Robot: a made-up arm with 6 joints. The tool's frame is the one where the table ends. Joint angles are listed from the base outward.
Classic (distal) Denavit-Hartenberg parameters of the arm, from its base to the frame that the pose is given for. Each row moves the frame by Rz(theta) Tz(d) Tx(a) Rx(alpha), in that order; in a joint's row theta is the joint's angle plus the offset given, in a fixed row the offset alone. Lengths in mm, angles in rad.
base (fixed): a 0; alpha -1.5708; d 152.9; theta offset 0
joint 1: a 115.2; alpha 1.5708; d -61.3; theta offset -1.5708
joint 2: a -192.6; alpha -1.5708; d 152.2; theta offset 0
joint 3: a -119.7; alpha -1.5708; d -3; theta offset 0
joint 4: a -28.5; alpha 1.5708; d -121.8; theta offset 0
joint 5: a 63; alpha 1.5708; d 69.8; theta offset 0
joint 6: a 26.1; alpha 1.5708; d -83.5; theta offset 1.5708
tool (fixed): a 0; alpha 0; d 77.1; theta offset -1.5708
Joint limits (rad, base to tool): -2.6..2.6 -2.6..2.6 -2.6..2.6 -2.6..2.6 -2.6..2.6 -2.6..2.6
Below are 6 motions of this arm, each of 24 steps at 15 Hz.
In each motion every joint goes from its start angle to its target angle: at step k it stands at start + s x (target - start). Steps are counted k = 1, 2, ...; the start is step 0. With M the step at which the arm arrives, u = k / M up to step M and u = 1 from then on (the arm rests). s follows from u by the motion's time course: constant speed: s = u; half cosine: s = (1 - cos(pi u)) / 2; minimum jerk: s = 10 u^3 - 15 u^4 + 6 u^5.
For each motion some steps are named. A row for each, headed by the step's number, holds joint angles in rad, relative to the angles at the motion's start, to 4 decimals.
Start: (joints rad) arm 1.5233 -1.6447 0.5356 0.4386 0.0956 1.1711
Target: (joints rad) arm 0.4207 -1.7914 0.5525 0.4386 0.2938 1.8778
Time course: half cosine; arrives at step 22
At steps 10, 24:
10: -0.4728 -0.0629 0.0072 0.0000 0.0850 0.3031
24: -1.1026 -0.1467 0.0169 0.0000 0.1982 0.7067

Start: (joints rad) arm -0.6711 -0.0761 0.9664 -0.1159 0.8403 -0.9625
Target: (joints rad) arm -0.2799 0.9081 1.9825 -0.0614 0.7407 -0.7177
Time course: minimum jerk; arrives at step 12
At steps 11, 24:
11: 0.3892 0.9792 1.0109 0.0542 -0.0991 0.2436
24: 0.3912 0.9842 1.0161 0.0545 -0.0996 0.2448

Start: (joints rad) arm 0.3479 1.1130 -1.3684 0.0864 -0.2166 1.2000
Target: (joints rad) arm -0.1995 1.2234 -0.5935 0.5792 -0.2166 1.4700
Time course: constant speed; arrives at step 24
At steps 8, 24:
8: -0.1825 0.0368 0.2583 0.1643 0.0000 0.0900
24: -0.5474 0.1104 0.7749 0.4928 0.0000 0.2700

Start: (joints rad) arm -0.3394 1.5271 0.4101 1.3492 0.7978 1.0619
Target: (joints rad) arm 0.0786 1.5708 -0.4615 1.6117 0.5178 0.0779
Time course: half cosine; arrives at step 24
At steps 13, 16, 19, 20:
13: 0.2363 0.0247 -0.4927 0.1484 -0.1583 -0.5562
16: 0.3135 0.0328 -0.6537 0.1969 -0.2100 -0.7380
19: 0.3748 0.0392 -0.7815 0.2354 -0.2511 -0.8823
20: 0.3900 0.0408 -0.8132 0.2449 -0.2612 -0.9181

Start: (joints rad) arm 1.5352 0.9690 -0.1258 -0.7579 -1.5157 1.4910
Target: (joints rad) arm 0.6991 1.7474 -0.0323 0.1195 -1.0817 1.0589
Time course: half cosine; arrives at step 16
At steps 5, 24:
5: -0.1858 0.1730 0.0208 0.1950 0.0964 -0.0960
24: -0.8361 0.7784 0.0935 0.8774 0.4340 -0.4321

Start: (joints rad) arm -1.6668 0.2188 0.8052 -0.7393 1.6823 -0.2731
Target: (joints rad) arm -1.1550 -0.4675 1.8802 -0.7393 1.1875 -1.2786
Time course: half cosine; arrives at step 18
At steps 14, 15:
14: 0.4519 -0.6060 0.9492 0.0000 -0.4369 -0.8879
15: 0.4775 -0.6403 1.0030 0.0000 -0.4617 -0.9381

